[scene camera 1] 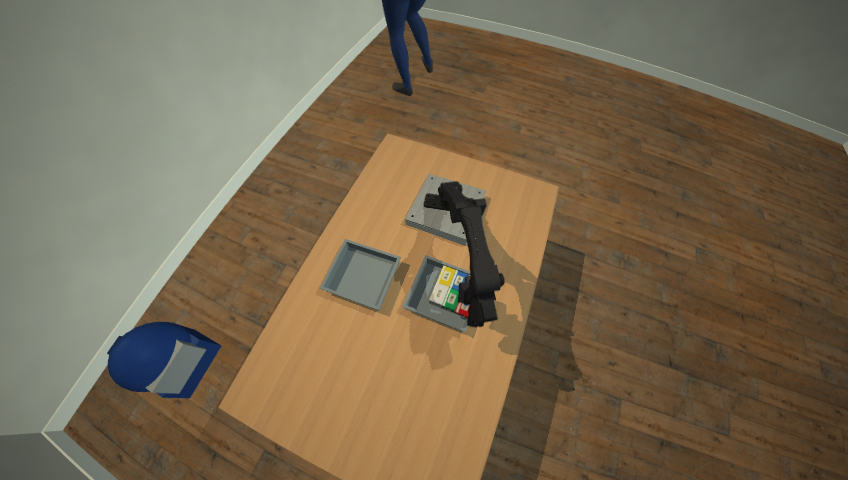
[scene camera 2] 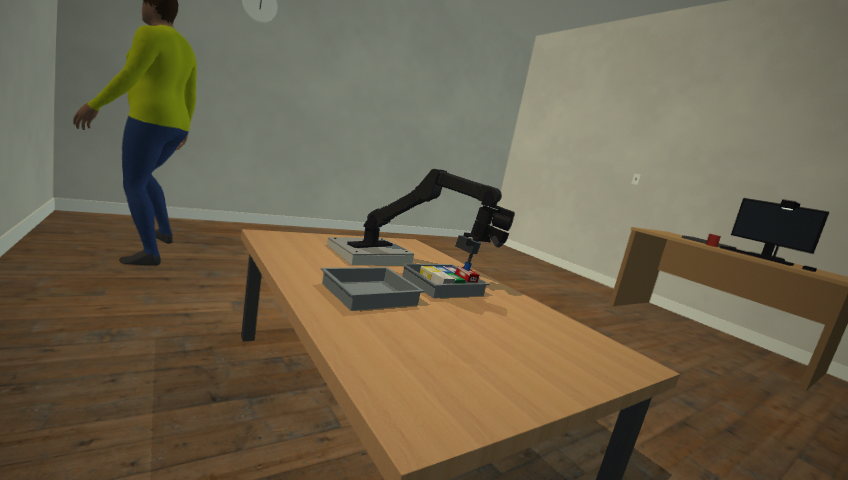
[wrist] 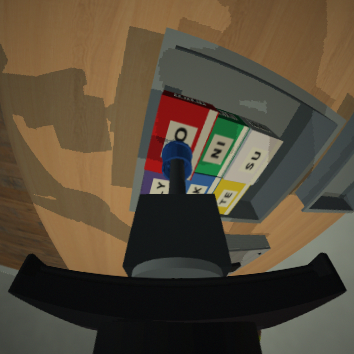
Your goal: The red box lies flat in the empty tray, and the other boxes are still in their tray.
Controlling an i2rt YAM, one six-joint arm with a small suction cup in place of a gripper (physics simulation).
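Where they show: hand, its tool point: (scene camera 2: pixel 465 271) (wrist: pixel 176 149); arm's base, origin of its link: (scene camera 1: pixel 447 203) (scene camera 2: pixel 370 245).
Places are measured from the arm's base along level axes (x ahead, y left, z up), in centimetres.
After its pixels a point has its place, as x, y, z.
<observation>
My suction cup (scene camera 2: pixel 467 266) (wrist: pixel 177 157) is on the top of the red box (scene camera 1: pixel 462 309) {45.4, 12.4, 2.5} (scene camera 2: pixel 468 275) {46.1, 10.2, 1.7} (wrist: pixel 182 116) {46.0, 13.1, 2.3} and holds it flat, a little above the level of the other boxes and still over their tray (scene camera 1: pixel 437 320) {50.5, 4.3, 0.4} (scene camera 2: pixel 459 291) {49.5, 2.3, -2.4} (wrist: pixel 225 77) {48.9, 7.7, -4.2}. The green box (scene camera 1: pixel 452 299) {41.6, 8.5, -0.2} (wrist: pixel 227 131) {43.7, 7.5, -0.3}, white box (scene camera 1: pixel 439 292) {40.0, 3.3, 0.2} (wrist: pixel 257 146) {42.4, 3.3, 0.2}, yellow box (scene camera 1: pixel 448 274) {32.1, 5.4, -0.1} (wrist: pixel 233 188) {35.0, 4.0, -0.1}, blue box (wrist: pixel 202 180) {36.5, 9.0, -0.1} and purple box (wrist: pixel 148 184) {35.7, 16.2, -0.1} are in that tray. The other tray (scene camera 1: pixel 364 274) {37.0, -27.5, -4.3} (scene camera 2: pixel 385 299) {48.3, -30.2, -1.9} (wrist: pixel 339 172) {39.2, -16.1, 0.4} is empty. In scene camera 1 the arm hides the cup.
The trays stand side by side on the wooden table (scene camera 1: pixel 368 380) {75.2, -15.6, -4.6} (scene camera 2: pixel 476 368) {83.5, -31.1, -4.6}, with raised walls between them. The arm's grey base plate (scene camera 1: pixel 437 226) {12.3, -2.3, 0.5} (scene camera 2: pixel 380 255) {13.3, -4.9, -0.4} is behind them. A person (scene camera 1: pixel 401 47) (scene camera 2: pixel 157 118) stands beyond the table, and another in blue (scene camera 1: pixel 148 356) is beside it.
</observation>
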